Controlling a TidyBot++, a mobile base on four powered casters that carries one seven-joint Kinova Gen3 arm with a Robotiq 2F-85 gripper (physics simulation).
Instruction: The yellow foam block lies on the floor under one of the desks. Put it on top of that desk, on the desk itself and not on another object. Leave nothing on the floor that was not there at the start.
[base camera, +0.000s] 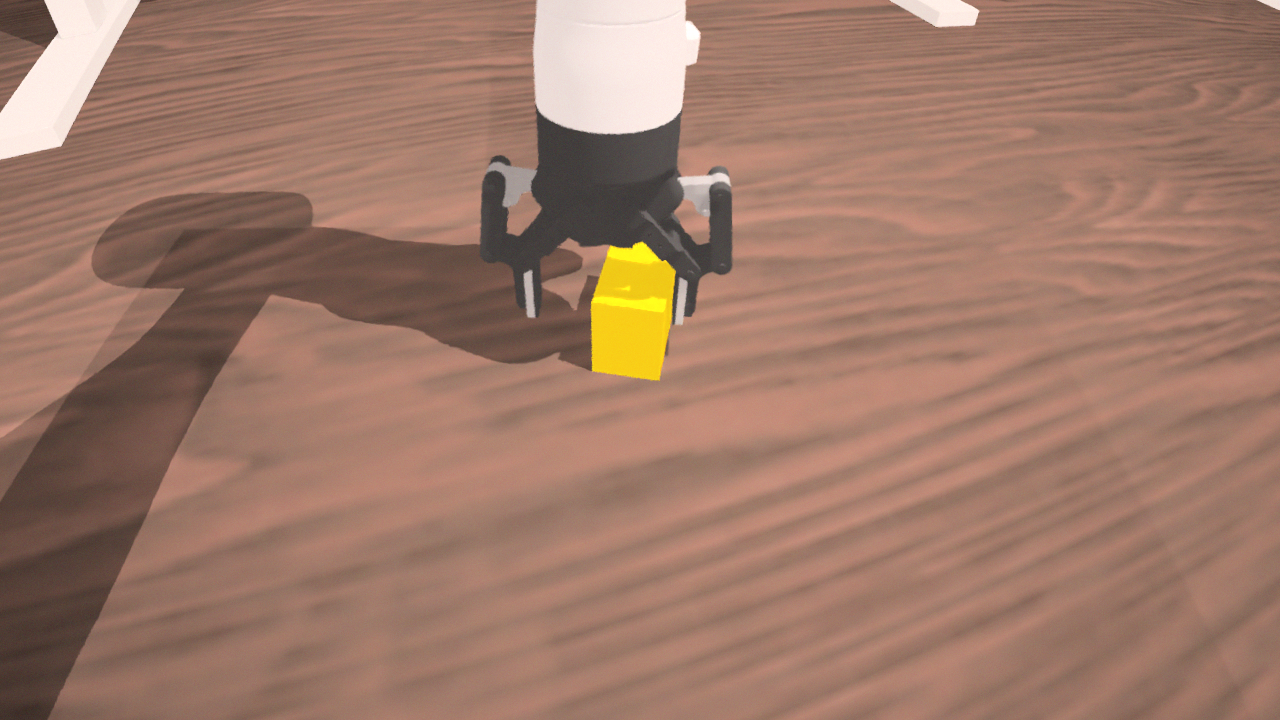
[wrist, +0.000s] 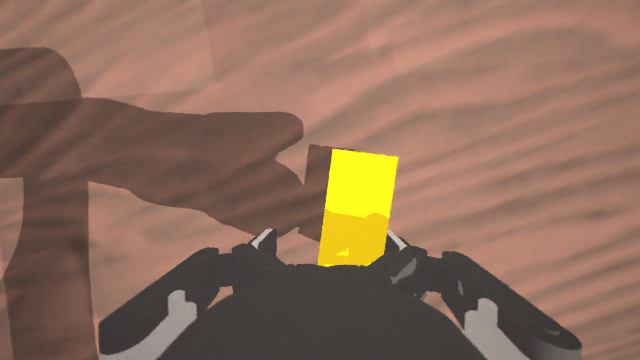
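The yellow foam block stands on the wooden floor, long and box-shaped, partly in the gripper's shadow. My gripper is open, pointing down low over the block, with nothing gripped. The block's near part lies between the two spread fingers, close to the right finger, with a wider gap to the left finger. In the wrist view the block's lower end is hidden behind the gripper body. The desk's top does not show in either view.
In the base camera view a white desk foot stands on the floor at the upper left, and another white foot shows at the top right. The arm's shadow falls across the floor on the left.
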